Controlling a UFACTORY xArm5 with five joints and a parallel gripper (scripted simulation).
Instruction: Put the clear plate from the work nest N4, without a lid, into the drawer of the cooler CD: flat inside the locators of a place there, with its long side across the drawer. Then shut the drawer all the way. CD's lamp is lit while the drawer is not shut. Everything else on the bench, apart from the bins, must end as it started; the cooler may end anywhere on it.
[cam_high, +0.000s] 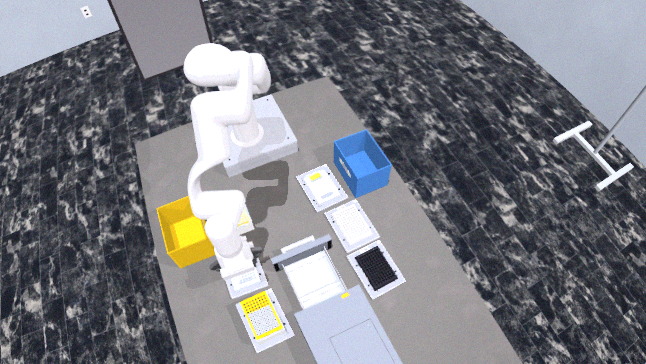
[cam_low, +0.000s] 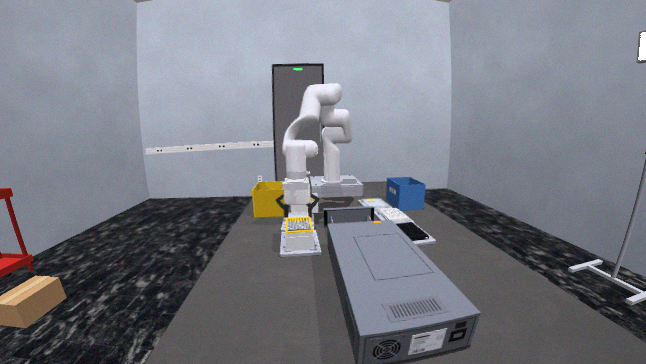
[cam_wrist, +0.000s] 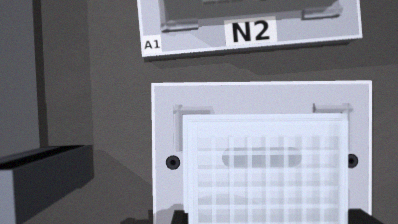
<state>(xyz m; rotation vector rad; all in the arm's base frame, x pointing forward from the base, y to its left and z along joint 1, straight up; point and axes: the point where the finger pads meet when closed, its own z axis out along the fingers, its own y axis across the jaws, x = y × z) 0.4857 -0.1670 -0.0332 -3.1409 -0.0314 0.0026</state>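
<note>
Right now my hand is 3 cm above the work nest N4. Also, from my hand: clear plate (1 cm below); then yellow bin (17 cm behind, 14 cm to the right, 1 cm above); then yellow-framed rack (17 cm ahead, 1 cm to the left, 2 cm above).
</note>
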